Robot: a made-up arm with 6 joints.
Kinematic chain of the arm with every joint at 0, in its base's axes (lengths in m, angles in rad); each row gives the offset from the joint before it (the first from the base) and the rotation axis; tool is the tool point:
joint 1: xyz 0 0 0.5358 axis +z
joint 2: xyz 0.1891 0 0 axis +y
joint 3: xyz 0 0 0.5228 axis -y
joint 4: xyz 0 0 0.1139 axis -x
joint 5: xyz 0.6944 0 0 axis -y
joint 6: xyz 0.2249 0 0 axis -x
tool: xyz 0 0 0
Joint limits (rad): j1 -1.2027..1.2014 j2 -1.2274..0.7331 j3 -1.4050..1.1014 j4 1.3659..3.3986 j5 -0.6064..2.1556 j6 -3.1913..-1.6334
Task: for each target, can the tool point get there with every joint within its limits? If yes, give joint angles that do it. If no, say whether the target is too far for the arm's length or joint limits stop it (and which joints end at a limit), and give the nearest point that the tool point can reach.
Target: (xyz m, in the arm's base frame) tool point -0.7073 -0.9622 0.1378
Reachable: no: joint limits stop it (at a limit: joint 1, joint 5) | nearest point 0.1119 -0.6463 0.1378 | short by 0.878 m
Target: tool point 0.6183 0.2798 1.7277
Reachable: yes | joints 0.3394 -0.1730 0.6718 2.5982 0.5225 -2.8394
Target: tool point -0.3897 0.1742 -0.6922
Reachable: no: joint limits stop it (at a limit: joint 1, joint 2, joint 4) | nearest point 0.0101 0.2770 0.0584 | short by 0.857 m
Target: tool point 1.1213 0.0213 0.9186
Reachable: yes | joints -0.1490 0.2818 0.0975 2.0180 1.1802 -2.5173
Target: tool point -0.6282 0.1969 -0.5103
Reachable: no: joint limits stop it (at a limit: joint 1, joint 2, joint 4) | nearest point -0.0538 0.2435 0.1078 | short by 0.845 m
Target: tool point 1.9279 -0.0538 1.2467
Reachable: no: too far | nearest point 1.4429 -0.0403 1.1341 | short by 0.498 m
